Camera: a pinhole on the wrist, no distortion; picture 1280 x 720 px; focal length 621.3 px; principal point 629.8 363.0 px. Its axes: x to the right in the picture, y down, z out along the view. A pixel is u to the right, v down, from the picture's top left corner.
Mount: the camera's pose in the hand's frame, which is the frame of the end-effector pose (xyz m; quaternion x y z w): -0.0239 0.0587 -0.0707 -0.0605 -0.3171 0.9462 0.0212
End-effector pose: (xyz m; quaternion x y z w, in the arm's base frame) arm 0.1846 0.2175 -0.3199 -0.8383 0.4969 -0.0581 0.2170
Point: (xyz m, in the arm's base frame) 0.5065 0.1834 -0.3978
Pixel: 108 515
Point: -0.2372 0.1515 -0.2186
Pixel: behind the camera
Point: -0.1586 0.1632 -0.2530
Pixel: behind the camera
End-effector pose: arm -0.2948 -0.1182 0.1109 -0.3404 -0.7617 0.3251 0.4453
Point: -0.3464 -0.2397 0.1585
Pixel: 651 566
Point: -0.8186 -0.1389 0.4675
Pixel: 140 512
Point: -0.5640 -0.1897 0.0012
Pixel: 520 56
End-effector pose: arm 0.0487 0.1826 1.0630 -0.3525 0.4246 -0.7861 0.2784
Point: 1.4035 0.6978 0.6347
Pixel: outside the picture
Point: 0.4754 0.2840 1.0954
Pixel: 1038 96
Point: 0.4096 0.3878 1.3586
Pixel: 835 437
